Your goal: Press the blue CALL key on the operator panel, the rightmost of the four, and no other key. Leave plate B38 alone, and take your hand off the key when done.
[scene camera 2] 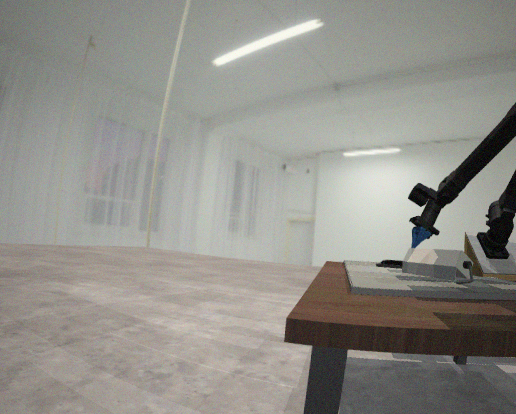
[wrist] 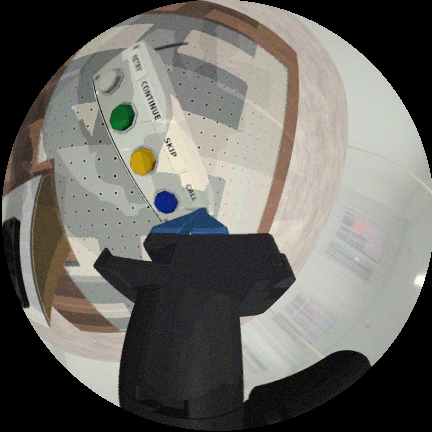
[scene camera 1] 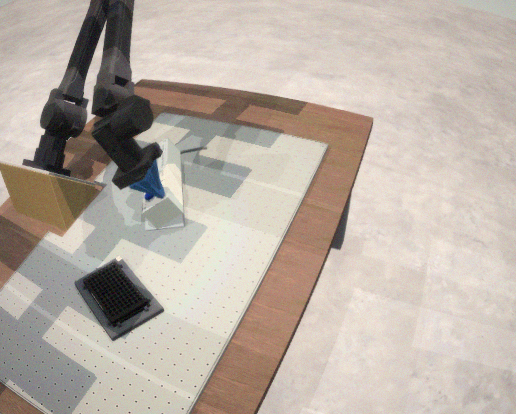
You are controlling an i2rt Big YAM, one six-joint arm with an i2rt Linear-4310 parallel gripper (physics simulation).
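Places are measured from the arm's base along level axes (x left, y up, z ahead), in metres.
Pixels of known places: gripper, between the fingertips: (scene camera 2: 412, 248) (wrist: 202, 212) (scene camera 1: 163, 196); arm's base, origin of its link: (scene camera 2: 491, 246) (scene camera 1: 46, 171).
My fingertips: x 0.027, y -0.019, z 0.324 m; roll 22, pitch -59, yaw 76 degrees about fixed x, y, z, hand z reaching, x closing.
For each thing: its top centre in the pictures, then the offset to it from my fingertips. "pt": a spot on its surface instead. Level surfaces: height alone.
- pale operator panel, centre of its top: (wrist: 154, 123) (scene camera 1: 159, 165) (scene camera 2: 436, 249) dx +0.087, dy +0.003, dz -0.054 m
- blue CALL key, centre of its top: (wrist: 167, 204) (scene camera 1: 149, 191) dx +0.011, dy -0.006, dz -0.039 m
- yellow SKIP key, centre of its top: (wrist: 142, 161) dx +0.055, dy -0.006, dz -0.062 m
- green CONTINUE key, centre of its top: (wrist: 120, 113) dx +0.099, dy -0.006, dz -0.085 m
- whitish RETRY key, centre of its top: (wrist: 108, 75) dx +0.144, dy -0.006, dz -0.108 m
- black welled plate, centre of its top: (scene camera 1: 113, 289) (scene camera 2: 399, 261) dx -0.215, dy -0.054, dz -0.014 m
- dark cable, a spot on its surface: (scene camera 1: 192, 149) pt dx +0.263, dy -0.074, dz -0.063 m
- perforated pale board, height of its surface: dy -0.080 m
- wooden table, height of its surface: dy -0.094 m
The pale operator panel (scene camera 1: 165, 214) (scene camera 2: 434, 264) (wrist: 162, 176) carries four keys in a row. The blue CALL key (scene camera 1: 148, 196) (wrist: 166, 202) is at the near end in the wrist view, followed by the yellow SKIP key (wrist: 143, 161), green CONTINUE key (wrist: 122, 118) and whitish RETRY key (wrist: 110, 81). My gripper (scene camera 1: 162, 196) (scene camera 2: 414, 247) (wrist: 202, 212) is shut and empty, its blue fingertips pointing down at the panel's CALL end, beside the blue key. Whether they touch the panel is unclear. A black welled plate (scene camera 1: 117, 292) sits on a dark base; its label is unreadable.
A yellow-brown upright board (scene camera 1: 47, 197) (wrist: 47, 245) stands beside the panel, near another black arm part (scene camera 1: 62, 117) (scene camera 2: 496, 225). A dark cable (scene camera 1: 192, 149) (wrist: 171, 46) leaves the panel's far end. The perforated pale board (scene camera 1: 210, 280) lies on the wooden table (scene camera 1: 300, 225).
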